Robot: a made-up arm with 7 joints. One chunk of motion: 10 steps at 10 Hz.
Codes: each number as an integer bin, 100 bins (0 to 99) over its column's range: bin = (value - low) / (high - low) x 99, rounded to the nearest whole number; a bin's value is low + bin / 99 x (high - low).
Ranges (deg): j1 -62..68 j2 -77..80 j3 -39..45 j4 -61..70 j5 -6..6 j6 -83..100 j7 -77..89
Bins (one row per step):
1: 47 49 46 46 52 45 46
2: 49 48 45 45 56 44 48
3: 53 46 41 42 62 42 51
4: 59 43 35 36 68 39 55
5: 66 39 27 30 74 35 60
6: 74 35 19 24 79 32 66
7: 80 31 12 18 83 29 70
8: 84 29 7 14 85 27 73
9: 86 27 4 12 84 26 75
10: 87 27 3 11 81 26 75
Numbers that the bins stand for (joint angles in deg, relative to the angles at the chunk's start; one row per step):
1: -0.28 0.71 0.03 -0.13 0.30 0.18 0.13
2: 2.34 -0.88 -0.82 -1.45 0.79 -1.67 3.48
3: 7.60 -4.05 -4.21 -5.42 1.52 -5.36 8.52
4: 15.47 -8.81 -9.30 -13.36 2.24 -10.91 15.22
5: 24.67 -15.15 -16.09 -21.30 2.97 -18.30 23.61
6: 35.17 -21.49 -22.88 -29.24 3.58 -23.85 33.67
7: 43.05 -27.84 -28.82 -37.18 4.06 -29.39 40.37
8: 48.30 -31.01 -33.06 -42.47 4.30 -33.09 45.40
9: 50.93 -34.18 -35.61 -45.12 4.18 -34.94 48.76
10: 52.24 -34.18 -36.45 -46.44 3.82 -34.94 48.76

